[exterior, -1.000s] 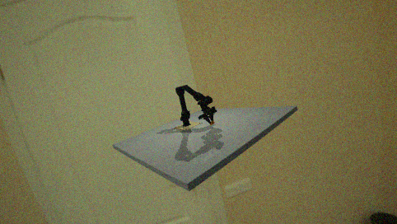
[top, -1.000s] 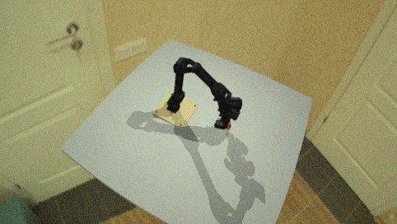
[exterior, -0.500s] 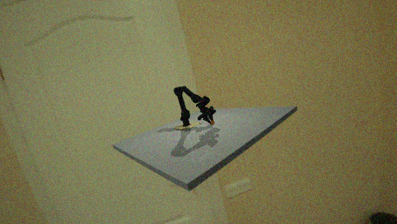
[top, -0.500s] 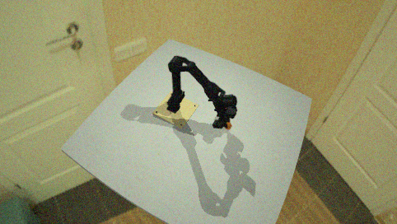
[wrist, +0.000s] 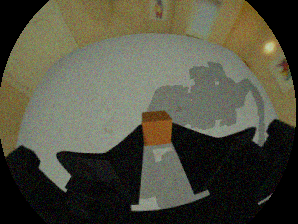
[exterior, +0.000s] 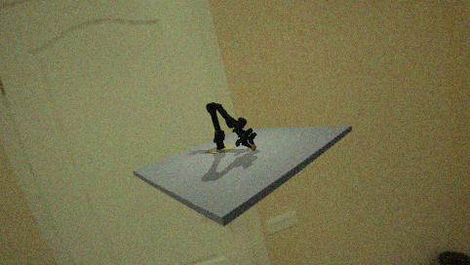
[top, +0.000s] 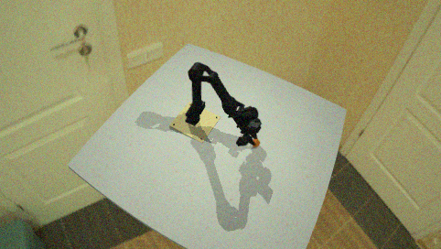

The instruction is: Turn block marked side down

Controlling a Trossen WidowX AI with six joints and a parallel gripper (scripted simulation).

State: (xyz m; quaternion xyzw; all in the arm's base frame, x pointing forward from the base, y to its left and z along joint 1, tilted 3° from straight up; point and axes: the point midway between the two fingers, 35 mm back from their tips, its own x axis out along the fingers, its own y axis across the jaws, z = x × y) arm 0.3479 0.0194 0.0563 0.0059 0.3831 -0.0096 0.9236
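My gripper tip is 1 cm past the orange block.
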